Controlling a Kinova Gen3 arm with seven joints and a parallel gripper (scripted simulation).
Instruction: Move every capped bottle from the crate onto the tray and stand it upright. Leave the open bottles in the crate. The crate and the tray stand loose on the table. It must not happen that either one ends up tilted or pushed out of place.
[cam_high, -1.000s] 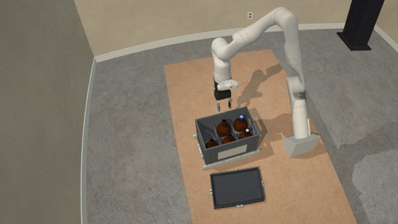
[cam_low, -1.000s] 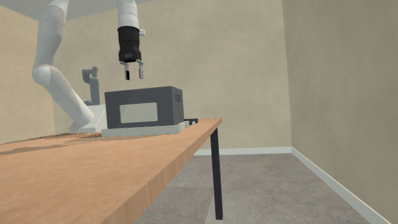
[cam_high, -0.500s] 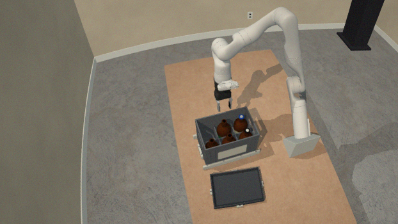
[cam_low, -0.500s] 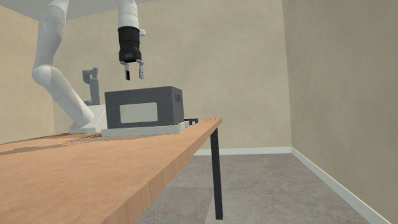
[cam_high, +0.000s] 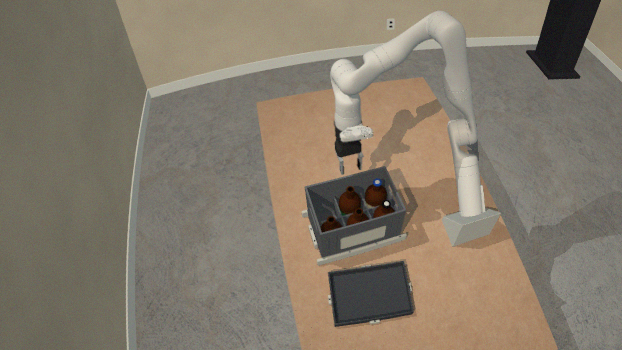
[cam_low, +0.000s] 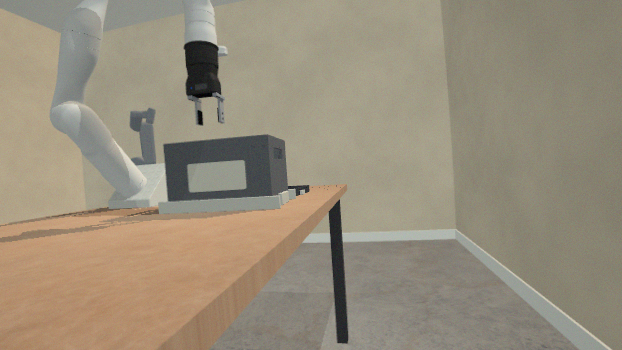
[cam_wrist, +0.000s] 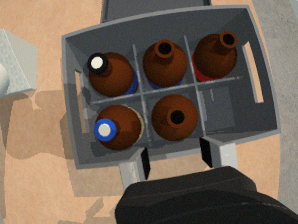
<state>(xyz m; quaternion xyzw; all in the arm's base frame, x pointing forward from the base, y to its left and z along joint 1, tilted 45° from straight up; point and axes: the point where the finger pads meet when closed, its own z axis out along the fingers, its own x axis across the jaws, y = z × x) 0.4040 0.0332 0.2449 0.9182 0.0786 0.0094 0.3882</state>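
Right now the crate is 150 mm below my hand and 80 mm to the left of it. Also, from my hand: dark tray 340 mm to the left, 220 mm below, 10 mm behind.
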